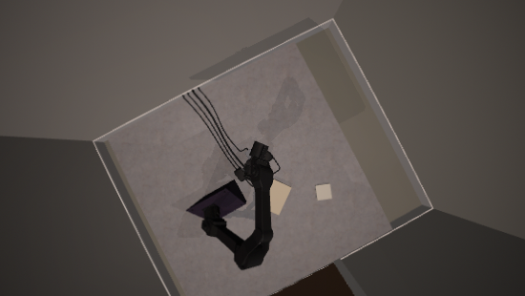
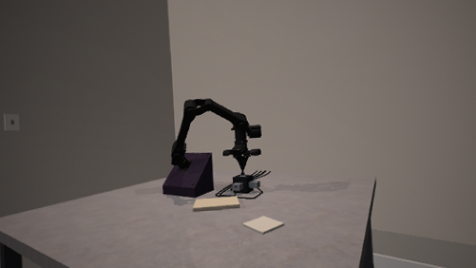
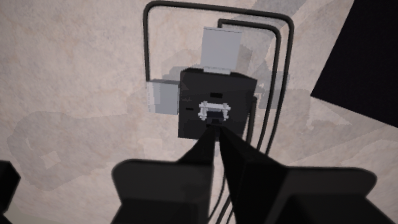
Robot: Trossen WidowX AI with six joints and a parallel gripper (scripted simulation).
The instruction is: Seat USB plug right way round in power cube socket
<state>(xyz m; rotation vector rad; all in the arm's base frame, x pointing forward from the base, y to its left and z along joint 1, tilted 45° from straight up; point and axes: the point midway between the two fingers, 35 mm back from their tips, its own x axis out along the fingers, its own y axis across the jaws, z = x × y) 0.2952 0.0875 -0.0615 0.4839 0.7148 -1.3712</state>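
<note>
The USB socket is 40 mm below my gripper tip. From my gripper tip the other things lie so: tan slab: 20 mm ahead, 240 mm to the right, 100 mm below; dark USB plug: 20 mm below; tan square tile: 280 mm ahead, 350 mm to the right, 100 mm below.
</note>
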